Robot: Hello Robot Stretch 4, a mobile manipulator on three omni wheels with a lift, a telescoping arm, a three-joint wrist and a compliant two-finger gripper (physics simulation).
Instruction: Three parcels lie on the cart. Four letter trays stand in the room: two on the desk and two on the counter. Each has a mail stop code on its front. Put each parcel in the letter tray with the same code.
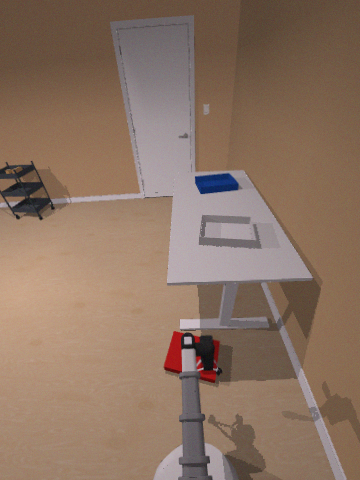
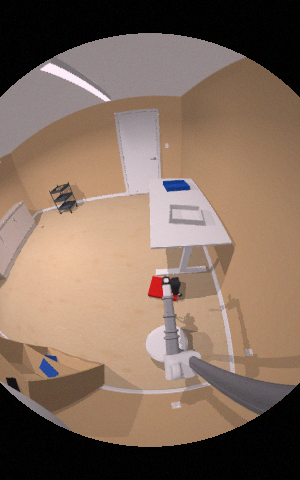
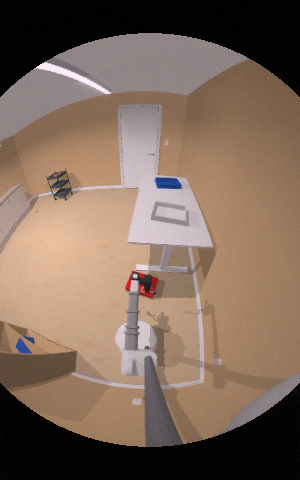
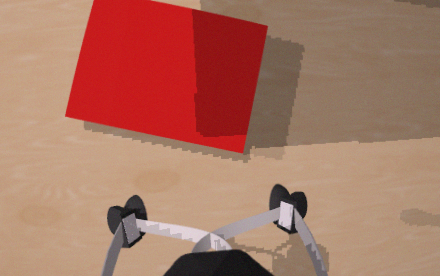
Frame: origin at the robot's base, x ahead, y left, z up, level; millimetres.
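Seen in the pictures: gripper, fingertip midpoint: (image 1: pixel 206 373) (image 3: pixel 146 292) (image 4: pixel 208 206).
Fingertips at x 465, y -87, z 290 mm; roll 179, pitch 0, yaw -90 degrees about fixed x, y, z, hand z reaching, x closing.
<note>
A point is followed by its place in that frame.
The cart (image 1: pixel 25 189) @[x 2661, y 2107, z 473 mm] (image 2: pixel 64 197) @[x 2664, y 2107, z 449 mm] (image 3: pixel 60 184) @[x 2881, y 2285, z 356 mm] stands far off at the left by the back wall. Small orange-brown parcels (image 1: pixel 14 170) @[x 2654, y 2111, z 743 mm] lie on its top shelf, too small to tell apart. A grey letter tray (image 1: pixel 229 243) @[x 1029, y -284, z 717 mm] (image 2: pixel 186 222) @[x 1031, y -276, z 710 mm] and, farther back, a blue letter tray (image 1: pixel 217 184) @[x 1928, y -366, z 694 mm] (image 2: pixel 176 186) @[x 1767, y -328, z 754 mm] (image 3: pixel 168 183) @[x 1943, y -369, z 687 mm] stand on the white desk (image 1: pixel 200 270) @[x 847, y -89, z 692 mm] (image 2: pixel 165 237) @[x 868, y -47, z 692 mm] (image 3: pixel 145 235) @[x 847, y -61, z 692 mm]. Their codes are not readable. My gripper (image 4: pixel 208 206) @[x 465, y -87, z 290 mm] is open and empty, with its fingers apart above the floor, near the lower edge of a red box. The counter's trays do not show.
The flat red box (image 1: pixel 175 355) @[x 660, y 93, z 37 mm] (image 2: pixel 156 287) @[x 668, y 59, z 37 mm] (image 4: pixel 150 65) @[x 677, y 3, z 37 mm] lies on the floor before the desk's foot. A pale cabinet (image 2: pixel 15 230) @[x 1718, y 3397, z 439 mm] (image 3: pixel 11 210) stands at the left. An open brown box (image 2: pixel 70 390) @[x -439, y 698, z 637 mm] (image 3: pixel 40 370) @[x -450, y 698, z 609 mm] with blue pieces is at the lower left. A wall runs along the right.
</note>
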